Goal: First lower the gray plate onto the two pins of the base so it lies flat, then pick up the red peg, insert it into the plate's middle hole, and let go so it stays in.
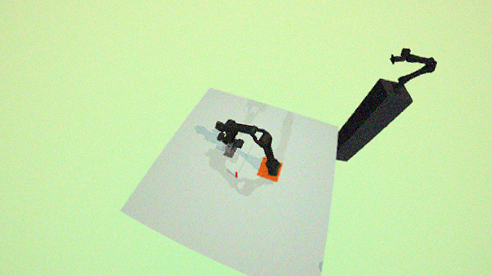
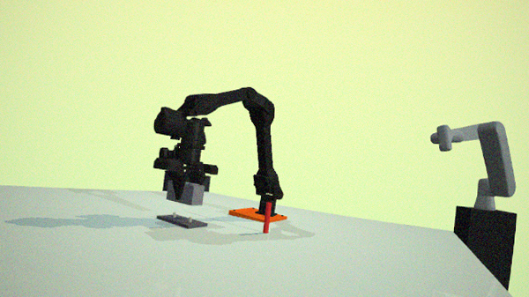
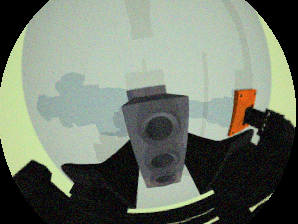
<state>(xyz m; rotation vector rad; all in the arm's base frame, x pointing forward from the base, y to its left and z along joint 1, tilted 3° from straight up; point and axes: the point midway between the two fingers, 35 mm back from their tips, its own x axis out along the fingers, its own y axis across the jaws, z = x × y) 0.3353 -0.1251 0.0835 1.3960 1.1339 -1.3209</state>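
Now: gripper tip 5 cm above the dark base. Round my gripper tip: gray plate: 3 cm above; red peg: 9 cm behind, 20 cm to the left, 2 cm below.
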